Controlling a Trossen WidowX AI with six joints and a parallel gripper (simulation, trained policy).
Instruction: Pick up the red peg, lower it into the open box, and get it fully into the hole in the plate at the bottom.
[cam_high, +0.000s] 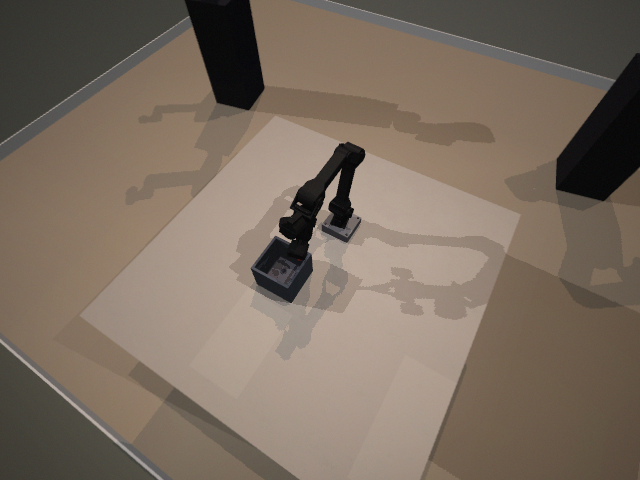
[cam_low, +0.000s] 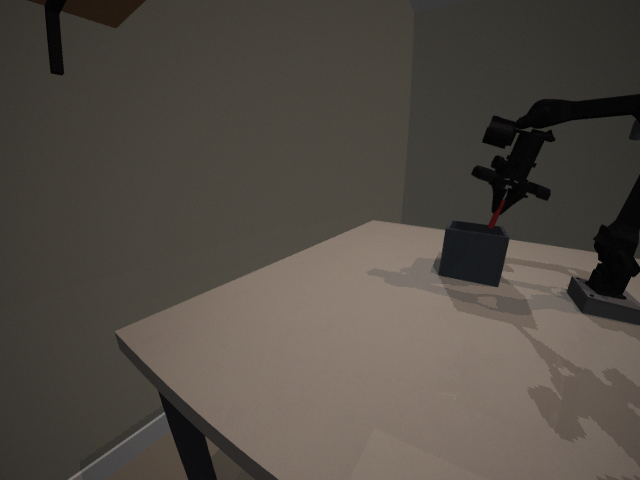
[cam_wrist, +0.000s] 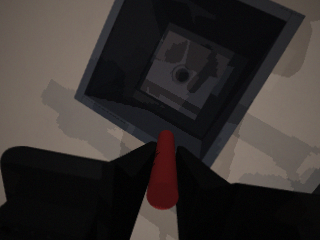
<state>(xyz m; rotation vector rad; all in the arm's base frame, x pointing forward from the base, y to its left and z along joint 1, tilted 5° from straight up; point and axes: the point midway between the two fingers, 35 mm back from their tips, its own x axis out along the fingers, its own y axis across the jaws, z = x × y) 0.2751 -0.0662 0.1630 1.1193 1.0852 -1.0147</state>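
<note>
Now: gripper tip 150 mm above the grey plate, 60 mm to the left of it and 30 mm short of it. Also, from my gripper tip: red peg: right at my gripper tip.
</note>
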